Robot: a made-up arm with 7 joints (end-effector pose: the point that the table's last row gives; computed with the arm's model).
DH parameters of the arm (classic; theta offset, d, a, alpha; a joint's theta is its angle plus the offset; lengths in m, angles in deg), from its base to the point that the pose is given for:
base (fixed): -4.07 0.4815 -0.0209 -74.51
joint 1: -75.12 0.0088 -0.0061 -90
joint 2: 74 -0.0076 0.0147 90
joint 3: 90 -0.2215 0.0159 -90
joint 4: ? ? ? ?
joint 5: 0 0.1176 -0.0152 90
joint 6: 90 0.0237 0.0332 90
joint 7: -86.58 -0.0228 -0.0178 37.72
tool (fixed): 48.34 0.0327 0 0
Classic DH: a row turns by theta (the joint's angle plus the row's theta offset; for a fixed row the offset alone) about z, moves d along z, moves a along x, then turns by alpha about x.
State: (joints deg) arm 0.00 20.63 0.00 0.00 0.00 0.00 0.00
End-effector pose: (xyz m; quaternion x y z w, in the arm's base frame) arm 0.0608 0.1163 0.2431 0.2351 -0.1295 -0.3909 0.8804
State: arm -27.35 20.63 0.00 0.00 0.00 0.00 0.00
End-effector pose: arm 0.1714 0.0916 0.3038 0.2949 -0.3470 -0.3799 0.8052
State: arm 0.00 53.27 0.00 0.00 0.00 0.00 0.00
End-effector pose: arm 0.0829 0.2116 0.3296 0.4564 -0.0342 -0.4716 0.7538
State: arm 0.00 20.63 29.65 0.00 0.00 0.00 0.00
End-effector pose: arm 0.0291 0.1789 0.2755 0.3447 -0.1268 -0.1601 0.9162
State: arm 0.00 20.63 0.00 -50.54 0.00 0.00 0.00
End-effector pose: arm 0.0460 0.0798 0.3470 0.3171 -0.5177 -0.3830 0.6963
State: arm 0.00 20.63 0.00 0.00 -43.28 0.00 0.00
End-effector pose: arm 0.0535 0.1069 0.2145 -0.0843 -0.2385 -0.2367 0.9381
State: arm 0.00 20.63 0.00 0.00 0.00 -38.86 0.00
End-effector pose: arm 0.0579 0.1139 0.2506 0.3031 -0.4342 -0.3916 0.7524
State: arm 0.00 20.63 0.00 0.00 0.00 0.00 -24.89
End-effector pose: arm 0.0701 0.1232 0.2434 0.1307 -0.1250 -0.5651 0.8049
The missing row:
joint 4: -90 -0.0006 0.0027 -90
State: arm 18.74 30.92 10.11 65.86 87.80 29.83 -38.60
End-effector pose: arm -0.0923 0.2151 0.2038 0.0157 0.8714 -0.4462 0.2034
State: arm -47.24 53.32 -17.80 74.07 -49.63 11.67 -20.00
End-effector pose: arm 0.1660 0.2750 0.3050 0.0286 0.0145 -0.1794 0.9833
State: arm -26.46 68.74 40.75 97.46 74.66 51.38 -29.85
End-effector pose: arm 0.0372 0.3582 0.3871 0.0160 0.7864 0.0635 0.6142
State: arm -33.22 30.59 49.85 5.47 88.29 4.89 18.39
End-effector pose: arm 0.1182 0.1833 0.3897 0.8471 0.1648 0.1180 0.4912
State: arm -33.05 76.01 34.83 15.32 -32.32 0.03 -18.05
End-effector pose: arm 0.1064 0.2969 0.5232 0.4946 -0.4147 -0.2348 0.7268
